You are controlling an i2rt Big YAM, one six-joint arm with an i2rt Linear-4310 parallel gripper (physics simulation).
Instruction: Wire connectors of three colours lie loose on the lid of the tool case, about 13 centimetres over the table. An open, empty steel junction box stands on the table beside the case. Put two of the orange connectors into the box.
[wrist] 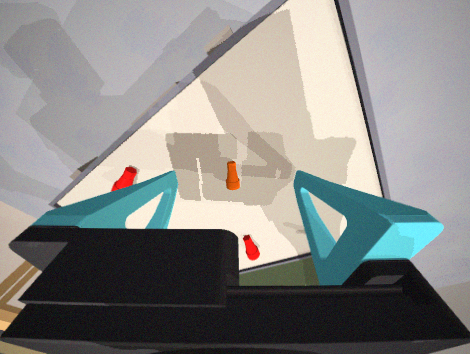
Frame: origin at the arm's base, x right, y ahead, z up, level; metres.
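Seen in the pictures: gripper, fingertip midpoint: (235, 177).
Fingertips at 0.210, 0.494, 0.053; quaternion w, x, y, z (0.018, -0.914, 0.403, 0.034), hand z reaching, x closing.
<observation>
A point is followed by its place in that frame, as x, y, z.
An orange connector (233, 176) {0.209, 0.496, 0.054} lies on the cream lid of the tool case (260, 50) {0.278, 0.539, 0.046}, around the middle of the view. My gripper (235, 177) {0.210, 0.494, 0.053} is open with nothing between its two teal fingers. It hangs above the lid, and the orange connector shows in the gap between the fingertips; the height between them is hard to tell. A second orange connector does not show in this view. The steel junction box does not show either. The gripper's body and fingers hide part of the lid's near side.
A red connector (125, 179) {0.142, 0.559, 0.055} lies on the lid at the left, partly behind the left finger. Another red connector (251, 248) {0.152, 0.417, 0.056} lies near the lid's lower edge. Latch-like parts (219, 41) {0.266, 0.559, 0.041} stick out along the case's upper left side. A wooden frame-like object (17, 285) shows at the lower left.
</observation>
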